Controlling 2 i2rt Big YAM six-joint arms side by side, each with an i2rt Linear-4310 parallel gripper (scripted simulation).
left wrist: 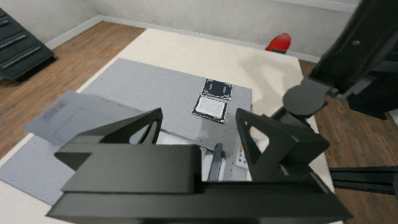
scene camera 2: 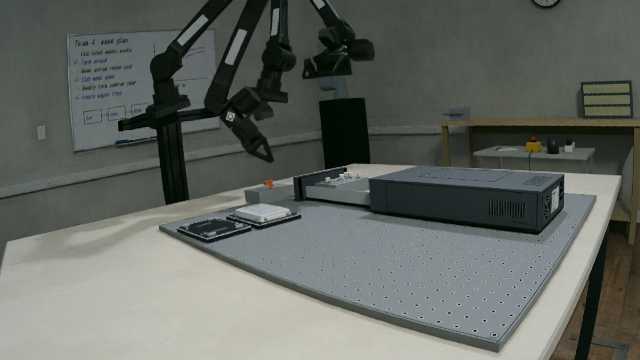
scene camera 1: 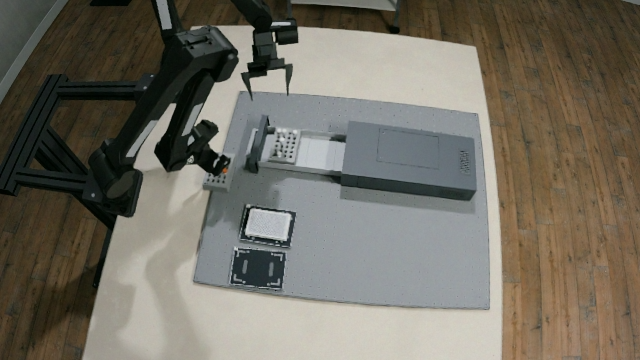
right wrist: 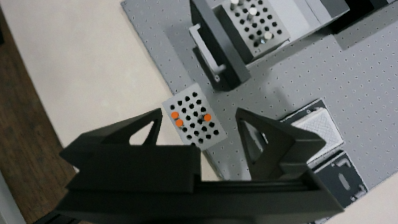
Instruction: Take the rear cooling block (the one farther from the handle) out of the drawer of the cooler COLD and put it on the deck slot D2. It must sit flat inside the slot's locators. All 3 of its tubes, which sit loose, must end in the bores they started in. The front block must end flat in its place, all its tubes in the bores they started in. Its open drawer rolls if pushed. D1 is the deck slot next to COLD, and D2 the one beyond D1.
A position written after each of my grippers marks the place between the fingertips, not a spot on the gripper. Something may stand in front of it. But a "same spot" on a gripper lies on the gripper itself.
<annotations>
my left gripper: left wrist; scene camera 2 317, 75; scene camera 1; not seen in the right wrist view (out of frame)
same spot on my left gripper: point(scene camera 1: 277, 64) = point(left wrist: 131, 156)
</annotations>
